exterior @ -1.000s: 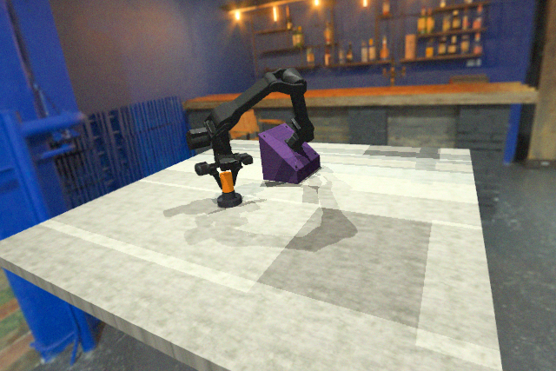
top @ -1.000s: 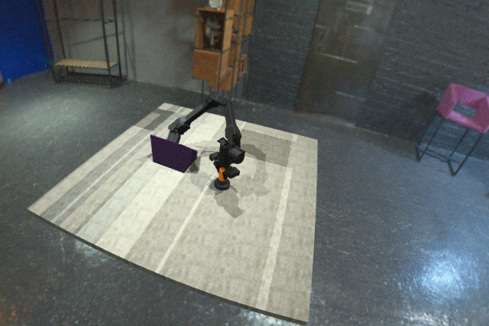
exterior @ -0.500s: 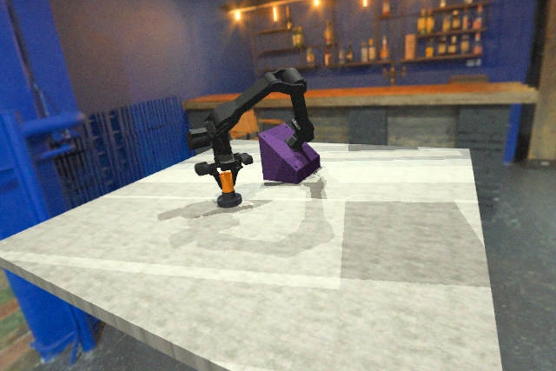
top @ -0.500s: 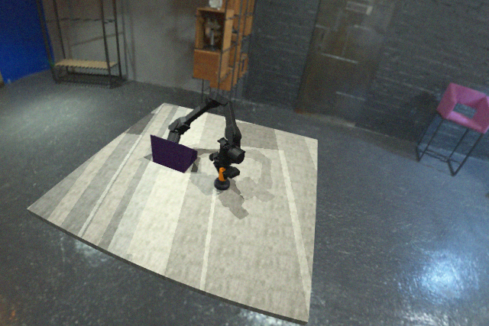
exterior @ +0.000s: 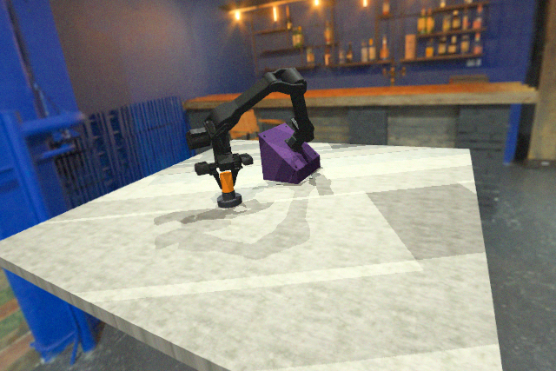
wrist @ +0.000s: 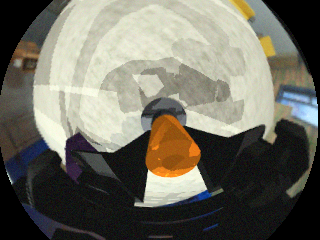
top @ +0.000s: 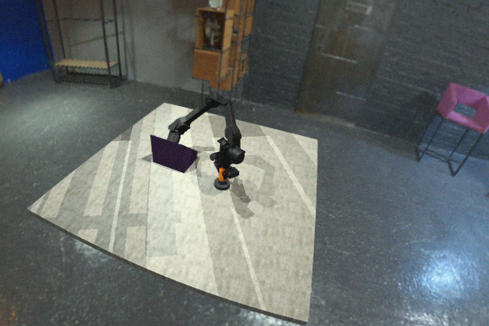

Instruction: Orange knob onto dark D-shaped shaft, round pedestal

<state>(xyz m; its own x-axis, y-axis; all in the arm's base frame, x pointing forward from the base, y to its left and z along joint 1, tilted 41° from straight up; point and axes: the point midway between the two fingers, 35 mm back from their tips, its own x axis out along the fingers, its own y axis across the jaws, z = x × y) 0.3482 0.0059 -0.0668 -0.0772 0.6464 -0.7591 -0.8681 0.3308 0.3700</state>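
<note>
My gripper tip is now 2 cm below the orange knob. From my gripper tip the other things lie so: pedestal (3 cm below).
</note>
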